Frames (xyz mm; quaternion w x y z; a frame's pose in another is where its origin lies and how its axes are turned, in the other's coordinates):
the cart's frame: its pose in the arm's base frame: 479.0 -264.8 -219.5 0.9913 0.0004 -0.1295 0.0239
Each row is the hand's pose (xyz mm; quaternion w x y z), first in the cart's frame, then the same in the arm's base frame.
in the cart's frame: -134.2 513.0 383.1 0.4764 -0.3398 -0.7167 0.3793
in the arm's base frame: 226.7 238.6 113.5 0.3705 -0.3686 -0.7804 0.3431
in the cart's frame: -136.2 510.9 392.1 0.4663 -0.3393 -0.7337 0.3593
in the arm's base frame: 222.6 236.3 121.7 0.3588 -0.3652 -0.7960 0.3231
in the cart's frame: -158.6 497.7 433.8 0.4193 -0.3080 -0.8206 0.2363
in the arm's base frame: 190.9 221.8 156.3 0.3039 -0.3162 -0.8753 0.2041
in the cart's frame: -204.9 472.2 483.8 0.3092 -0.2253 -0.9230 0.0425
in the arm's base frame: 134.6 193.8 192.9 0.1860 -0.2066 -0.9604 0.0200
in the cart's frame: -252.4 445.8 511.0 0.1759 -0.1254 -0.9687 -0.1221
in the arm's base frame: 83.0 165.0 207.1 0.0519 -0.0853 -0.9860 -0.1335
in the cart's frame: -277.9 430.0 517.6 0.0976 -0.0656 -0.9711 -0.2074
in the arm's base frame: 57.4 148.0 207.1 0.0240 0.0149 0.9768 0.2122
